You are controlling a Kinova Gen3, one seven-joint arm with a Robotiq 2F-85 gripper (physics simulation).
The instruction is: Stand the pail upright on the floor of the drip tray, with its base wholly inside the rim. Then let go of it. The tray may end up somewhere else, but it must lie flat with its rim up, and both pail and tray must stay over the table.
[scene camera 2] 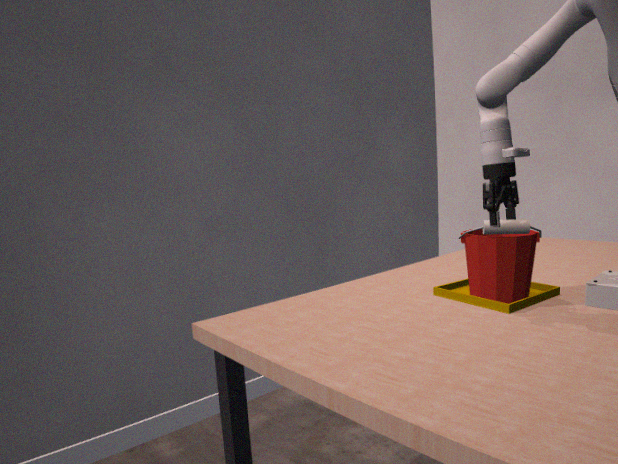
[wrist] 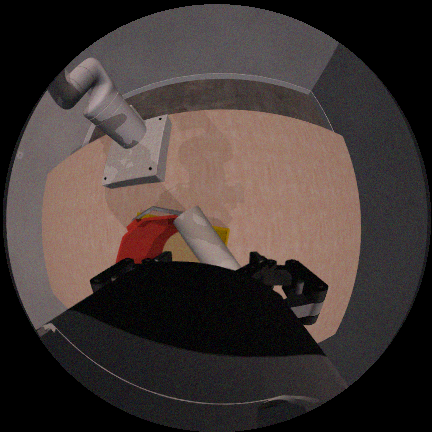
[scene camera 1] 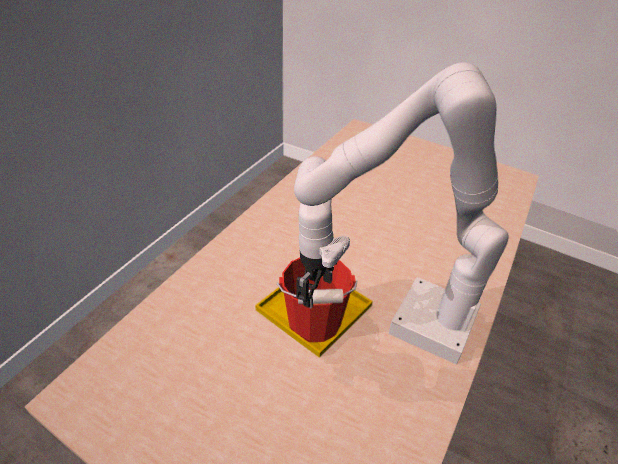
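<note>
The red pail (scene camera 1: pixel 317 320) (scene camera 2: pixel 500 265) (wrist: pixel 142 242) stands upright on the yellow drip tray (scene camera 1: pixel 274 320) (scene camera 2: pixel 537 299) (wrist: pixel 224 235), which lies flat, rim up. The pail's base is close to the tray's front corner and appears inside the rim; its far side is hidden. The pail's handle is swung down, its white grip (scene camera 1: pixel 330 296) (scene camera 2: pixel 515 228) (wrist: pixel 207 237) resting at the pail's front rim. My gripper (scene camera 1: pixel 318 289) (scene camera 2: pixel 502 222) points down and is open, with nothing held. Its fingertips are at the pail's mouth, close to the left part of the white grip; whether they touch it is unclear.
The arm's pale base plate (scene camera 1: pixel 412 310) (scene camera 2: pixel 602 295) (wrist: pixel 132 165) stands on the table (scene camera 1: pixel 200 370) (scene camera 2: pixel 375 350) (wrist: pixel 280 185) to the right of the tray in both scene views. A dark wall (scene camera 1: pixel 140 125) rises beyond the table's left edge.
</note>
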